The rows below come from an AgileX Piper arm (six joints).
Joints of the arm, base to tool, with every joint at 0 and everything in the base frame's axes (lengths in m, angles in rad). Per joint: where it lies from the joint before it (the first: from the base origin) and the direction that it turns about. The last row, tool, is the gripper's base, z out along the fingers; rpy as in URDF.
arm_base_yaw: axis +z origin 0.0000 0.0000 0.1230
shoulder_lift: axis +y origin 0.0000 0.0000 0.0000
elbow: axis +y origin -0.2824 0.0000 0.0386
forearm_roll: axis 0.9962 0 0.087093 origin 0.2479 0.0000 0.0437
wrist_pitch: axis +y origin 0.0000 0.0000 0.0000
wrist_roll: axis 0.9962 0 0.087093 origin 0.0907 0.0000 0.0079
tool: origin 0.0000 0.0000 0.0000 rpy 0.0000 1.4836 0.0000
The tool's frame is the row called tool.
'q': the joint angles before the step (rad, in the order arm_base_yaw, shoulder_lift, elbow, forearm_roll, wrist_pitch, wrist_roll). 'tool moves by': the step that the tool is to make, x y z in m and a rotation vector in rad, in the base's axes. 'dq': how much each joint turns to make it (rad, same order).
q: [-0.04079 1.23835 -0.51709 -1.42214 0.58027 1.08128]
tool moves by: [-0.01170 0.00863 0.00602 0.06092 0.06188 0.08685]
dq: [0.00003 -0.08062 -0.00003 0.27624 -0.06014 -0.32340]
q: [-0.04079 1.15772 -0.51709 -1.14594 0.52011 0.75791]
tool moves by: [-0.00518 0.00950 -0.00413 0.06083 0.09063 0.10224]
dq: [0.00003 -0.02224 -0.00001 0.28989 -0.03683 -0.33427]
